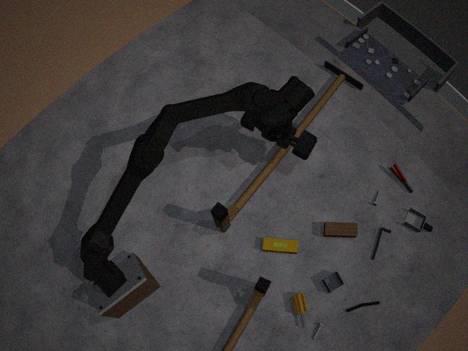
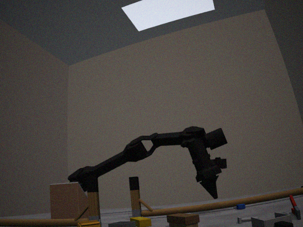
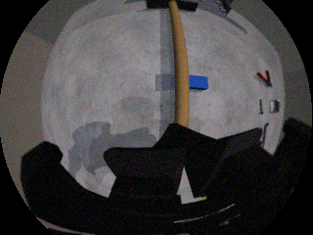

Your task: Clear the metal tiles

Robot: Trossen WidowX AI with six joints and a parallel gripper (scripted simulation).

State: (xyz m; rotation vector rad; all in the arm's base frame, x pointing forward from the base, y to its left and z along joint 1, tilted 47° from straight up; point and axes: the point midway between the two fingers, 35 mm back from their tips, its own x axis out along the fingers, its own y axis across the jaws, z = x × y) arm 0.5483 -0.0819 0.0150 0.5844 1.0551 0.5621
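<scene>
Now: gripper tip 20 mm to the left of the long scraper, 20 mm below it and 20 mm short of it. The rest, counted from my gripper tip: grey box: 340 mm to the right, 200 mm behind, 30 mm below; yellow block: 220 mm behind, 180 mm to the right, 30 mm below; hex key: 370 mm to the right, 40 mm below, 20 mm behind.
</scene>
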